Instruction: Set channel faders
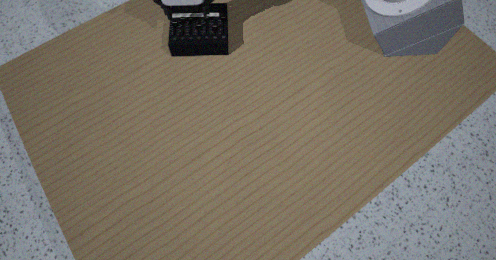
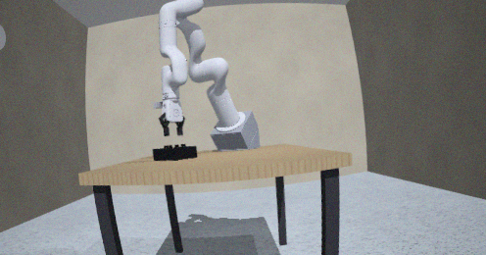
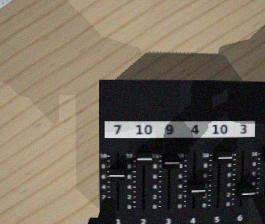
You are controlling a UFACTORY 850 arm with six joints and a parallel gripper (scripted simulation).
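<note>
Right now my hand is 20 mm past the fader 4, 10 mm to the right of it and 60 mm above it. Round my hand: fader 1: 30 mm ahead, 40 mm to the right, 60 mm below; fader 3: 20 mm behind, 20 mm to the right, 60 mm below; fader 2: 40 mm to the right, 60 mm below.
</note>
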